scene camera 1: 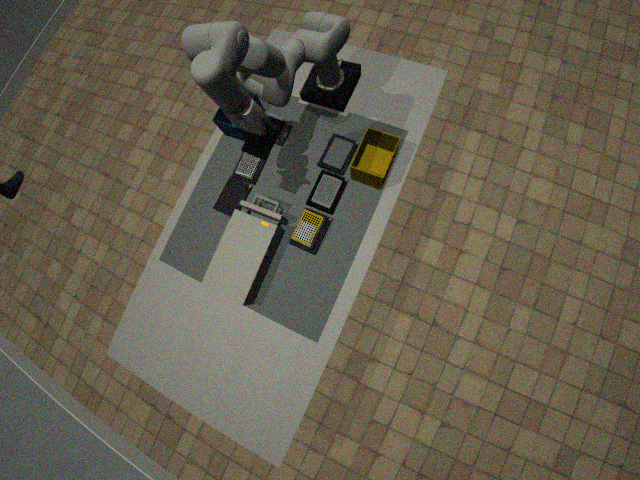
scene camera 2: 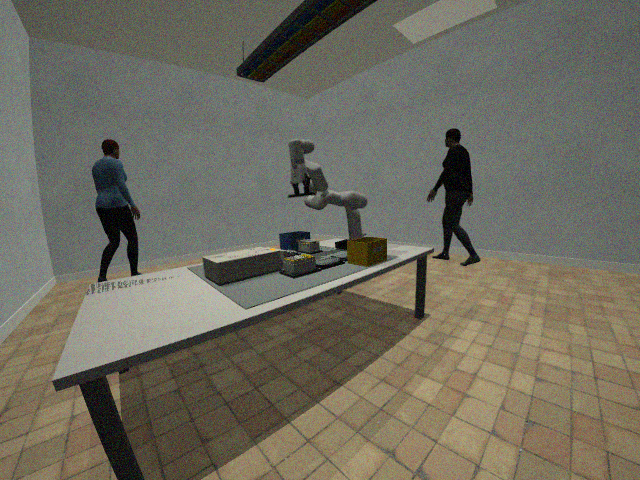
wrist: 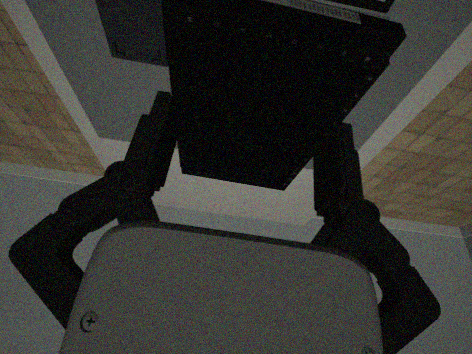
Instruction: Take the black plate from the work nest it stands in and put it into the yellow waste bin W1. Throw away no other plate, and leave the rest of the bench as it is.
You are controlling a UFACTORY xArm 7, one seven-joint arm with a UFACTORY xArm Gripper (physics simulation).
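My gripper is shut on the black plate. The plate is held between the two fingers, roughly level and high above the bench in the scene camera 2 view. In the scene camera 1 view it shows near the blue bin, on the far side of the mat from the yellow waste bin. The yellow waste bin stands upright near the right edge of the bench. No plate shows inside it in the scene camera 1 view; its inside is hidden in the scene camera 2 view.
A blue bin, a white-topped rack, a dark flat block and a long pale instrument stand on the mat. A yellow-and-white rack, a grey plate and a dark-rimmed nest stand near the yellow bin.
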